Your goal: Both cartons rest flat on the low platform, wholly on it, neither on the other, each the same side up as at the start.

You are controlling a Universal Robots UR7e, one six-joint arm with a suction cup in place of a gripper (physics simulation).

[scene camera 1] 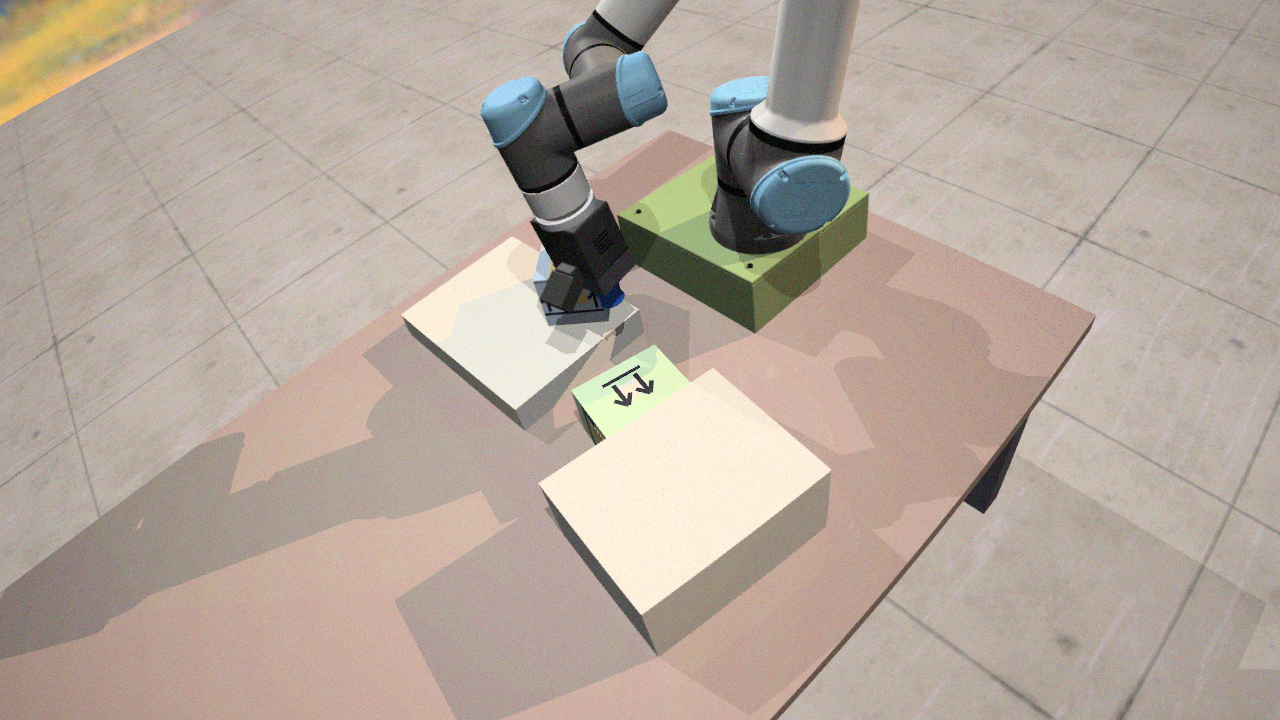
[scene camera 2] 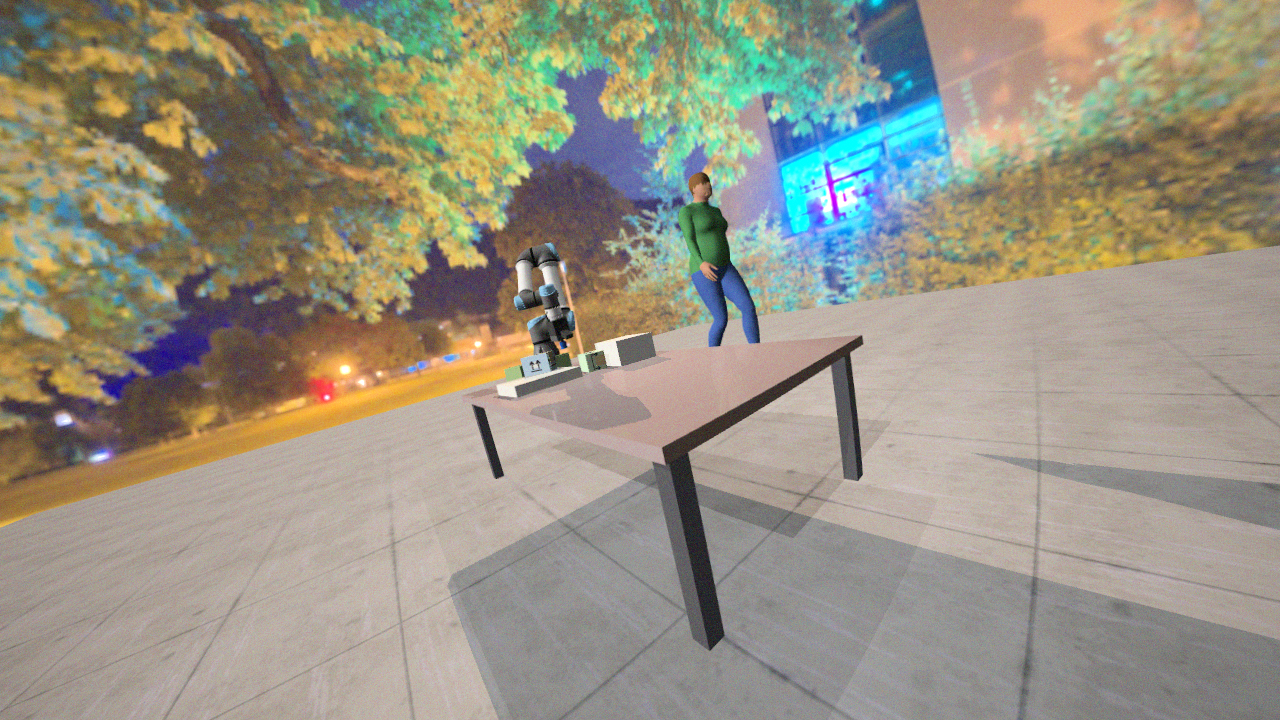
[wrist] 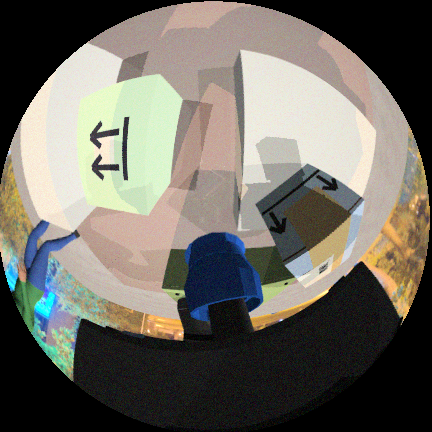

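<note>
The low platform is a flat cream slab on the table. A blue-grey carton with tan tape and black arrows lies flat on the platform's corner nearest the robot base. A pale green carton with two black arrows on its top face sits on the table, in the gap between the platform and a tall cream block. My suction cup hangs low just beside the blue-grey carton, off its top, and holds nothing.
The tall cream block touches the green carton. The robot's green base stands behind the platform on the brown table. A person stands beyond the table.
</note>
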